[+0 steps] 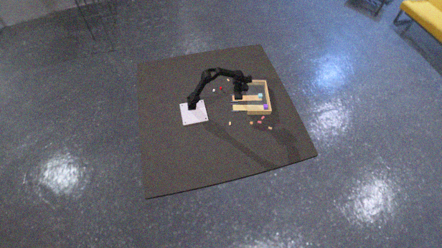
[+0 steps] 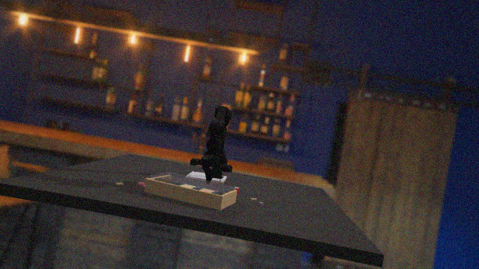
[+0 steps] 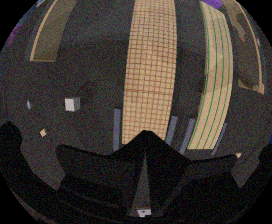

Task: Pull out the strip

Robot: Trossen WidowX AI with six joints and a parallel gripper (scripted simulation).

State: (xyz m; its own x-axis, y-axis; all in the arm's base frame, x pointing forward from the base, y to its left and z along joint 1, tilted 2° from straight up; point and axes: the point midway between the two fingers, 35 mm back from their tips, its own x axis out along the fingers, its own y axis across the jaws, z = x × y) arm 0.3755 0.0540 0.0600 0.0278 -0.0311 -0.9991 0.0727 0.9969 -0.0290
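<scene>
Right now the red piece is 120 mm to the left of my gripper tip, 120 mm behind it and 20 mm below it.
</scene>
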